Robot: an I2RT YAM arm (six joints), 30 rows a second.
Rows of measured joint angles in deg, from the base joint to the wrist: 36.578, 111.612, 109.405, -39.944, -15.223, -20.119; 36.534, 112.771, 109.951, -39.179, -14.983, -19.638; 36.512, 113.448, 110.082, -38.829, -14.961, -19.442; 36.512, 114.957, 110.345, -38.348, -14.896, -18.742; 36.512, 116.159, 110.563, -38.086, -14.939, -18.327; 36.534, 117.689, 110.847, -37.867, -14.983, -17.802; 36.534, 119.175, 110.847, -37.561, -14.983, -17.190; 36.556, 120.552, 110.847, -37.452, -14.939, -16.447; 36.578, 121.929, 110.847, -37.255, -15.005, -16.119; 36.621, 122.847, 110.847, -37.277, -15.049, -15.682; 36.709, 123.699, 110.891, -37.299, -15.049, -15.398
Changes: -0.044, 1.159, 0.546, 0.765, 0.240, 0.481; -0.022, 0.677, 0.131, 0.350, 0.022, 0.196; 0.000, 1.509, 0.263, 0.481, 0.065, 0.700; 0.000, 1.202, 0.218, 0.262, -0.043, 0.415; 0.022, 1.530, 0.284, 0.219, -0.044, 0.525; 0.000, 1.486, 0.000, 0.306, 0.000, 0.612; 0.022, 1.377, 0.000, 0.109, 0.044, 0.743; 0.022, 1.377, 0.000, 0.197, -0.066, 0.328; 0.043, 0.918, 0.000, -0.022, -0.044, 0.437; 0.088, 0.852, 0.044, -0.022, 0.000, 0.284
